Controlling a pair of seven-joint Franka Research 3 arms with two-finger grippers.
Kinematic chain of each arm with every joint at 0, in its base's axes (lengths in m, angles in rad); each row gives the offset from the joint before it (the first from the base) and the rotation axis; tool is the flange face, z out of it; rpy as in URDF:
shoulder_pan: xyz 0 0 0.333 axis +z
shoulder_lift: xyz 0 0 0 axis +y
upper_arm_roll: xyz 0 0 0.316 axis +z
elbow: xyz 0.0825 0 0 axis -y
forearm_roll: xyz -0.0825 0 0.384 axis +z
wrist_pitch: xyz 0 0 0 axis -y
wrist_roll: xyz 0.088 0 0 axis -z
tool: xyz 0 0 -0.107 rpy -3.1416 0 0
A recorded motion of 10 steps. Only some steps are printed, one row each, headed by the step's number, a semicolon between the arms.
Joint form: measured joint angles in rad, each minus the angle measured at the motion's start. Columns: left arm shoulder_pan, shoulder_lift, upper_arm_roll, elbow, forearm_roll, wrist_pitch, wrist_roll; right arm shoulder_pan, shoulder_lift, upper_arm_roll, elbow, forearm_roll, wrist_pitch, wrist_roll.
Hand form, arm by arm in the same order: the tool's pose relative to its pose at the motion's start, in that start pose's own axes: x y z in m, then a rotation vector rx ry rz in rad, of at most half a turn. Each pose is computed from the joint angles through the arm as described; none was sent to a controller.
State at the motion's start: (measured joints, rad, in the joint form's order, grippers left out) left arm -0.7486 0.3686 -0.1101 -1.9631 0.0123 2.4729 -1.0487; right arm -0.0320 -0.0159 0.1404 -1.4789 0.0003 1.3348 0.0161
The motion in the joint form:
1: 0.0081 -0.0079 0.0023 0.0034 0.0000 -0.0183 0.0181; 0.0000 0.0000 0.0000 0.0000 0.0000 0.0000 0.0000
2: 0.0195 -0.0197 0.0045 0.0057 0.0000 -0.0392 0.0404; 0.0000 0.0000 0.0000 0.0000 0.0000 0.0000 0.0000
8: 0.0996 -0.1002 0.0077 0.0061 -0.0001 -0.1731 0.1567; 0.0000 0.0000 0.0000 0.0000 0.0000 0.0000 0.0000
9: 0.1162 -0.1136 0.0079 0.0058 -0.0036 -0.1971 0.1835; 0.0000 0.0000 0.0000 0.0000 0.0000 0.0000 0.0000
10: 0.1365 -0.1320 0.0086 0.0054 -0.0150 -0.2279 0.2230; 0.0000 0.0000 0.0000 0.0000 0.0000 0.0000 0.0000
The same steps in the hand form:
1: 0.0056 -0.0031 -0.0047 0.0075 -0.0008 0.0084; 0.0000 0.0000 0.0000 0.0000 0.0000 0.0000
2: 0.0126 -0.0074 -0.0113 0.0150 -0.0010 0.0179; 0.0000 0.0000 0.0000 0.0000 0.0000 0.0000
8: 0.0499 -0.0412 -0.0514 0.0676 -0.0164 0.0541; 0.0000 0.0000 0.0000 0.0000 0.0000 0.0000
9: 0.0567 -0.0486 -0.0580 0.0759 -0.0233 0.0620; 0.0000 0.0000 0.0000 0.0000 0.0000 0.0000
10: 0.0646 -0.0579 -0.0671 0.0817 -0.0360 0.0734; 0.0000 0.0000 0.0000 0.0000 0.0000 0.0000

